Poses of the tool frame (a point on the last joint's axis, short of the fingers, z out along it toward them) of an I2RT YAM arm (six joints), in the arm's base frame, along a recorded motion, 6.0 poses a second.
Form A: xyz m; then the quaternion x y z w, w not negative.
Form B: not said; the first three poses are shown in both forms.
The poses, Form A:
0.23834 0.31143 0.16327 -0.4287 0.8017 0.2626 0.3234
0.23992 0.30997 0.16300 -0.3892 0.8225 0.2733 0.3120
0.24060 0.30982 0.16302 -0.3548 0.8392 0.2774 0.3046
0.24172 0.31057 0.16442 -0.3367 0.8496 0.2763 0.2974
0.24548 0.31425 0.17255 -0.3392 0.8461 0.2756 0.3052
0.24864 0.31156 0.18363 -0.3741 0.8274 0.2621 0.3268
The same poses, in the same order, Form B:
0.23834 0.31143 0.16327 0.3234 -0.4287 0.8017 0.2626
0.23992 0.30997 0.16300 0.3120 -0.3892 0.8225 0.2733
0.24060 0.30982 0.16302 0.3046 -0.3548 0.8392 0.2774
0.24172 0.31057 0.16442 0.2974 -0.3367 0.8496 0.2763
0.24548 0.31425 0.17255 0.3052 -0.3392 0.8461 0.2756
0.24864 0.31156 0.18363 0.3268 -0.3741 0.8274 0.2621

